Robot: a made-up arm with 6 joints. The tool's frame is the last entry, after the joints.
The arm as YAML. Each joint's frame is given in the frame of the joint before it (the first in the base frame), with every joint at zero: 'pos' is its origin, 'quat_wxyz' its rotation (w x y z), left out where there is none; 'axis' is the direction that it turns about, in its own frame. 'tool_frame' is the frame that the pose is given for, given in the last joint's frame.
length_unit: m
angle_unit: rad
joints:
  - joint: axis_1
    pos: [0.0, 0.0, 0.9]
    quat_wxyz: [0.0, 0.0, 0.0, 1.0]
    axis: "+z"
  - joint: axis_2
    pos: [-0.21, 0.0, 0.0]
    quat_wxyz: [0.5, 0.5, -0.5, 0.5]
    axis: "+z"
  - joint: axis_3
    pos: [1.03, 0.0, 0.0]
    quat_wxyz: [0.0, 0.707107, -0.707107, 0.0]
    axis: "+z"
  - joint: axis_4
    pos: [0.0, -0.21, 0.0]
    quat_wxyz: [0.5, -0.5, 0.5, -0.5]
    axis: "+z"
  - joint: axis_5
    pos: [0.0, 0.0, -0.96]
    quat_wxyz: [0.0, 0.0, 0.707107, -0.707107]
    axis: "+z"
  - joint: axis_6
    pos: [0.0, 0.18, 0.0]
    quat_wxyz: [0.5, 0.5, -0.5, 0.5]
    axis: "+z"
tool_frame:
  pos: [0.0, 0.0, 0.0]
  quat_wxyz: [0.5, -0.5, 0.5, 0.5]
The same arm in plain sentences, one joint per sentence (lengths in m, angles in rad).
The arm has six revolute joints in a row. What follows holds with every joint at zero, and every direction is one of the base frame's. The first joint lies 0.9 m along +z from the base frame's origin and rotates about +z. The second joint lies 0.21 m along +x from the first joint and rotates about +y. The third joint lies 1.03 m along +z from the second joint and rotates about -y. The fourth joint lies 0.21 m along +z from the third joint and rotates about -x. The fifth joint lies 0.96 m along +x from the fourth joint and rotates about -y. The sixth joint lies 0.18 m along +x from the fifth joint and rotates about -x. The tool frame, which is the frame that the pose is given for, lies at the same point as the sixth joint; its axes are parallel to the base frame's.
